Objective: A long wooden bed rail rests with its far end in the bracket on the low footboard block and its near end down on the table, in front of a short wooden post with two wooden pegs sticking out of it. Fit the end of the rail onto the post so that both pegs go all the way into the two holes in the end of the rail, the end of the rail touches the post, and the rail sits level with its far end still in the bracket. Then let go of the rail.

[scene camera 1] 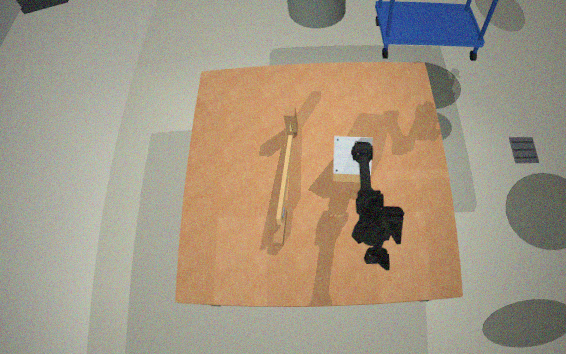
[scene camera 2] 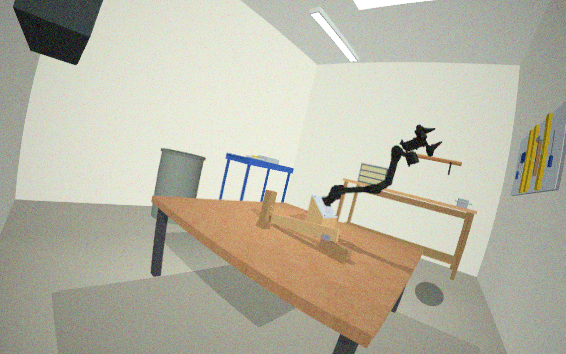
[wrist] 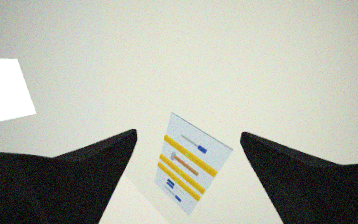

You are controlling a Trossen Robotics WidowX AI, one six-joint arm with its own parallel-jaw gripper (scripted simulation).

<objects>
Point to a pale wooden rail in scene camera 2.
309,228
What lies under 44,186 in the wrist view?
My gripper.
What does my gripper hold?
Nothing.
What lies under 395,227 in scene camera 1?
My gripper.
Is my gripper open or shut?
Open.
</objects>
